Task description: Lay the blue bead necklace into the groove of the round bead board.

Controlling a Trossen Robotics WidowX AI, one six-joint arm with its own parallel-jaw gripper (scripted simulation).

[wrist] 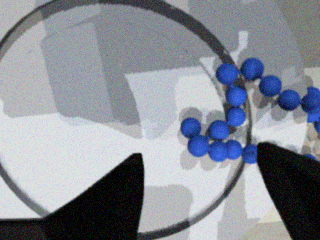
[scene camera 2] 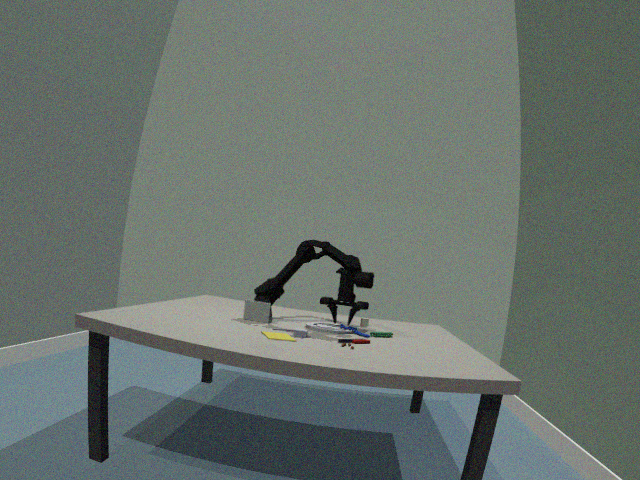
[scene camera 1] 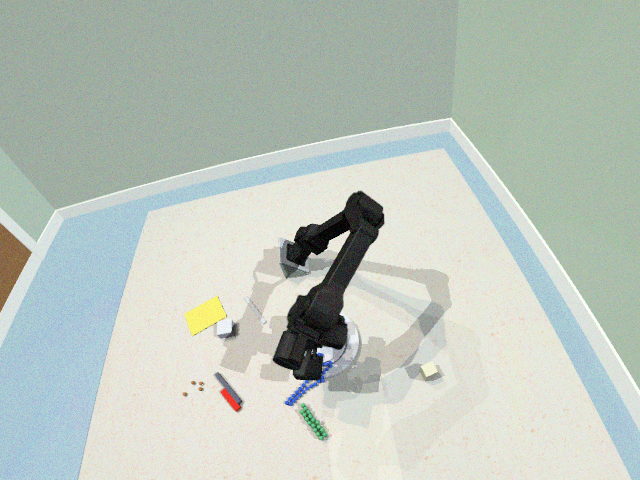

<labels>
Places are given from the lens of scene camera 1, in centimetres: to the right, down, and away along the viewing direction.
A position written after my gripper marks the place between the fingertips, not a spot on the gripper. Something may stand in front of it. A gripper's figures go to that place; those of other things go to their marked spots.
my gripper (scene camera 1: pixel 316 354): -1, 29, 85
yellow card (scene camera 1: pixel 207 314): -34, 23, 101
</labels>
